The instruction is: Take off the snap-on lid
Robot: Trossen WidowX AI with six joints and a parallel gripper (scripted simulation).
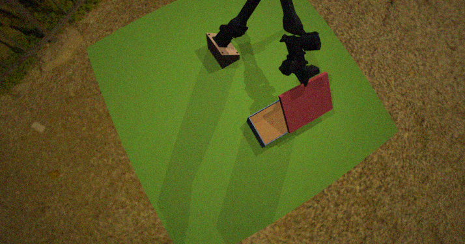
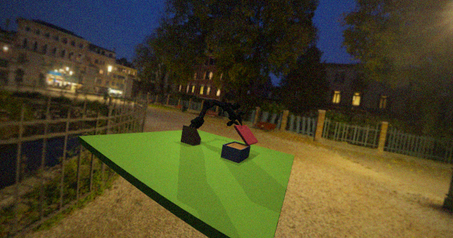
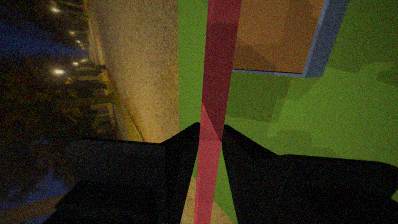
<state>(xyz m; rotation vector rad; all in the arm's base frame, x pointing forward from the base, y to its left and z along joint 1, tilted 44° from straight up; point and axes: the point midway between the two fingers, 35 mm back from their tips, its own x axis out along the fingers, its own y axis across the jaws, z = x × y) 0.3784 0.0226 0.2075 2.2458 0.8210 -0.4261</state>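
The red lid is 7 cm ahead of my gripper tip, 1 cm to the right of it and 5 cm below it. Also, from my gripper tip: storage box (4 cm ahead, 14 cm to the right, 18 cm below).
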